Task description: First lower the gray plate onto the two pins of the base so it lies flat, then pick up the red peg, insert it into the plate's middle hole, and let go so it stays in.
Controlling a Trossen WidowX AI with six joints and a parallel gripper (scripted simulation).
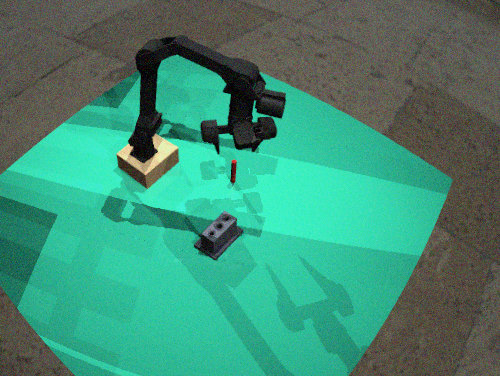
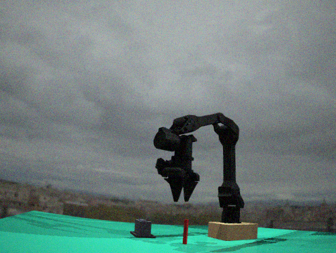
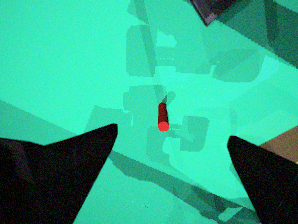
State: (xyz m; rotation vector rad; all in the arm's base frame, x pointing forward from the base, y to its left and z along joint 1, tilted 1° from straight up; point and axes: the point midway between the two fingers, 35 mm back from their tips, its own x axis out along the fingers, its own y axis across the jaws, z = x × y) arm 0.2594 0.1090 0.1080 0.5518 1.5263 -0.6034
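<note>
Now: gripper tip 10 cm above the red peg, 2 cm to the right of it and 1 cm past it. Also, from my gripper tip: gray plate (17 cm to the right, 9 cm below, 8 cm ahead); base (17 cm to the right, 13 cm below, 8 cm ahead).
</note>
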